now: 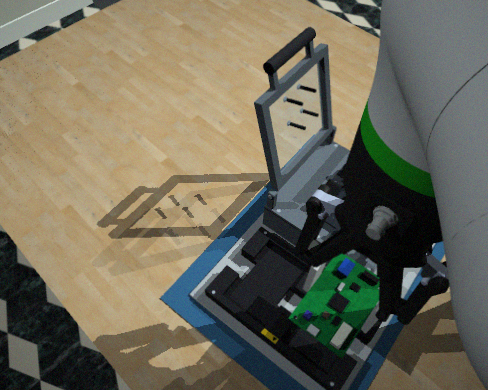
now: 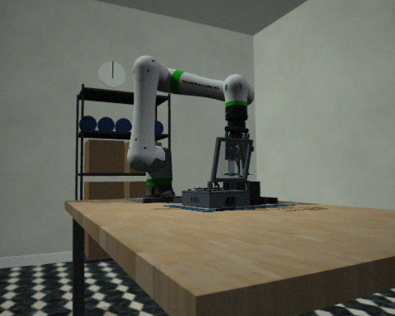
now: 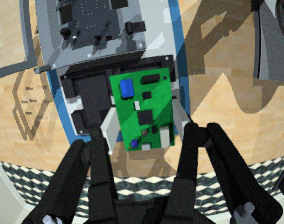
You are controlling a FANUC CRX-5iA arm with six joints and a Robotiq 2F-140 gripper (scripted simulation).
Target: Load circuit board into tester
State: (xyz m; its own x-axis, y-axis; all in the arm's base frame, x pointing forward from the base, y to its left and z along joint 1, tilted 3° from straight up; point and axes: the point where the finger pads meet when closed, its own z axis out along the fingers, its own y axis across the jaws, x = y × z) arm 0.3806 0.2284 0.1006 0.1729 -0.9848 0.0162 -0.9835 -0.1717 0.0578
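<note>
My gripper is now 110 mm short of the tester, 110 mm to the left of it and 30 mm above it. From my hand the other things lie so: green circuit board (20 mm below); then tester lid (210 mm ahead, 140 mm to the right, 40 mm above).
</note>
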